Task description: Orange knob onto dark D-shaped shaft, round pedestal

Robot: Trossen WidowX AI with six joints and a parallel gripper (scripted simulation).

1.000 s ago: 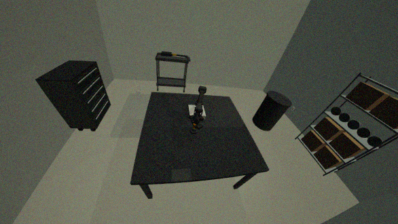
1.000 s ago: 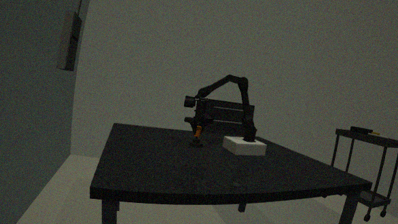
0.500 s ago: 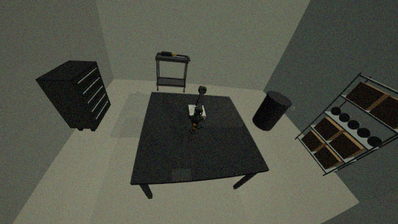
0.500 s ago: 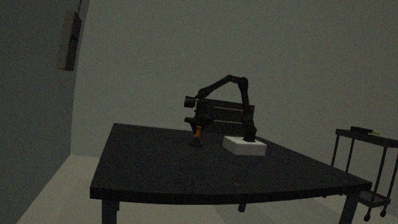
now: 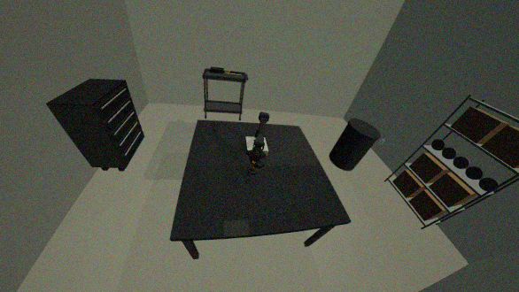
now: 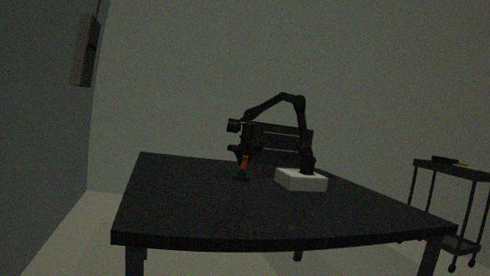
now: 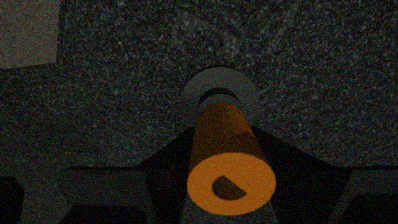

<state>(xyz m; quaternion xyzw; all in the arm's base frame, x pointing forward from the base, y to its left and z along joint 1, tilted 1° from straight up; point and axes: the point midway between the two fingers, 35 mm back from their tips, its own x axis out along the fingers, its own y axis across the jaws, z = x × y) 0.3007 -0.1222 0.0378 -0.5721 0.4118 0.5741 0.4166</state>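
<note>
The orange knob is 20 mm above my gripper tip. The rest, counted from my gripper tip: round pedestal (40 mm below).
</note>
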